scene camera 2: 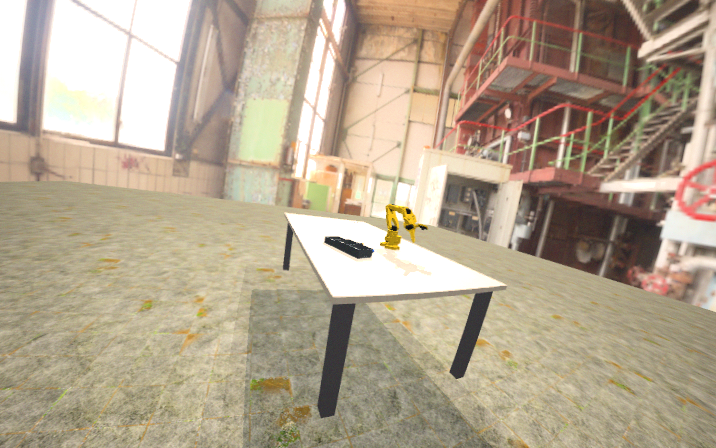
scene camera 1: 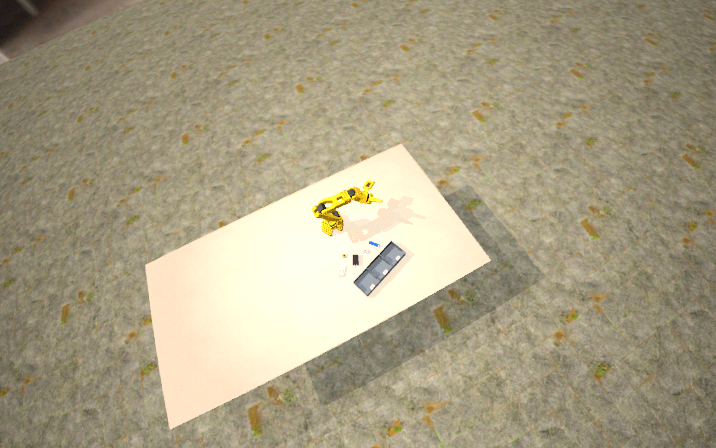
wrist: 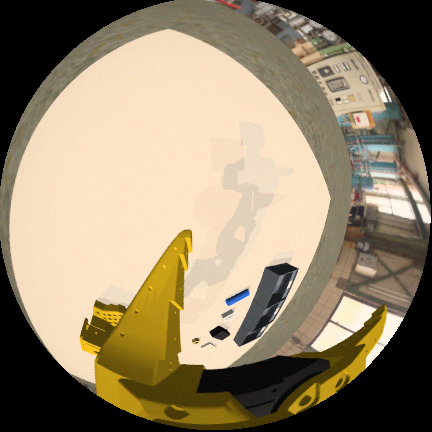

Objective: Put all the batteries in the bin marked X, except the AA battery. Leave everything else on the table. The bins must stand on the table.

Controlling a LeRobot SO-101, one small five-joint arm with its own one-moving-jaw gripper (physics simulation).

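Frame: origin at the arm's base, x ahead, y left, z up, level; centimetres.
Where they show: hand at its tool point: (scene camera 2: 413, 241) (scene camera 1: 371, 199) (wrist: 191, 237); arm's base at its link origin: (scene camera 2: 386, 247) (scene camera 1: 334, 229).
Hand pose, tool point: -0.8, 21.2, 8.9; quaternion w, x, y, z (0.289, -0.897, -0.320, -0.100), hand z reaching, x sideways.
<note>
Each offset is from my tool point to the top centre of the thing, as dx, dy, dz. Level surfaces: height alone.
My gripper (scene camera 1: 376, 191) (scene camera 2: 419, 234) (wrist: 286, 270) is wide open and empty, raised above the table, away from the bins and small objects. A blue cylinder @[+17.0, -8.0, -7.4] (scene camera 1: 374, 244) (wrist: 237, 297) lies near one end of the dark row of three joined bins @[+28.5, -11.4, -4.9] (scene camera 1: 372, 262) (scene camera 2: 345, 250) (wrist: 257, 305). Beside it lie a small pale piece @[+18.0, -13.0, -7.7] (scene camera 1: 366, 251) (wrist: 228, 314), a black block @[+19.9, -19.2, -7.1] (scene camera 1: 355, 259) (wrist: 219, 332), a tiny gold-brown piece @[+15.4, -22.8, -8.0] (scene camera 1: 344, 255) (wrist: 196, 341) and a thin white piece @[+21.3, -26.6, -8.1] (scene camera 1: 342, 271) (wrist: 208, 345). The bins stand on the table. Their pale labels are too small to read, as are any battery markings.
The yellow arm base (scene camera 1: 331, 227) (scene camera 2: 391, 243) (wrist: 102, 325) stands on the pale table @[dz -8.9] (scene camera 1: 237, 316) (scene camera 2: 422, 269) (wrist: 125, 150). The small objects lie between the base and the bins. The long table edge runs beyond the bins. Arm shadows fall across the table.
</note>
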